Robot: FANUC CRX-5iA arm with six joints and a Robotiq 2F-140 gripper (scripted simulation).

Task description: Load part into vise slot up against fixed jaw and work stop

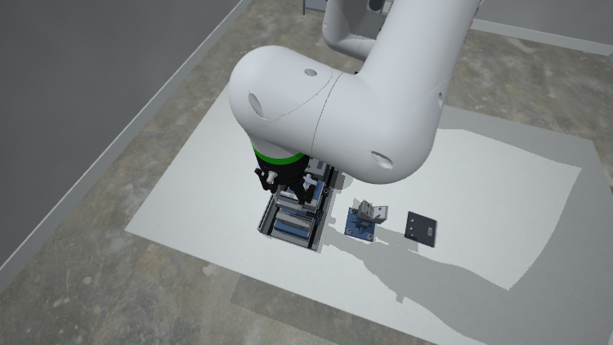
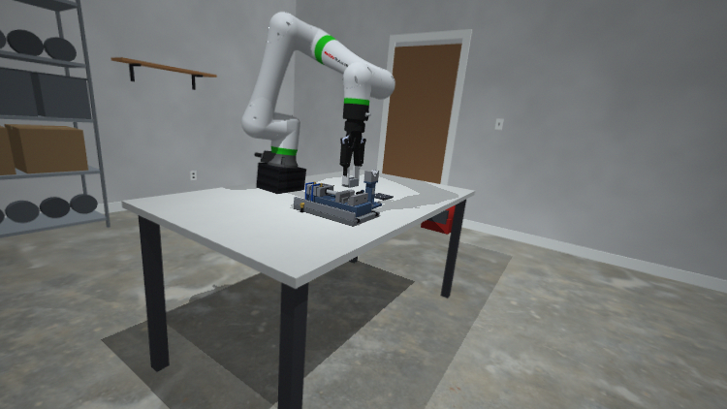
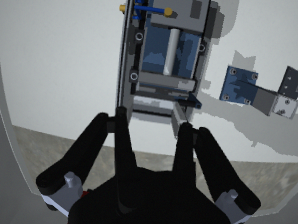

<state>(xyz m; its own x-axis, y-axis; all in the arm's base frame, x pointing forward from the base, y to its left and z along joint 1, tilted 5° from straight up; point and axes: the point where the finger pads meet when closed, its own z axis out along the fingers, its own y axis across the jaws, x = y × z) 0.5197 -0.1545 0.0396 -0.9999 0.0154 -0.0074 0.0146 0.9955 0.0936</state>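
The air cylinder rod lies 90 mm below my hand, 90 mm behind it and 20 mm to the left of it. From my hand the other things lie so: part (20 mm below); vise (130 mm below, 70 mm behind, 20 mm to the left); air cylinder (160 mm behind, 90 mm below, 20 mm to the left).
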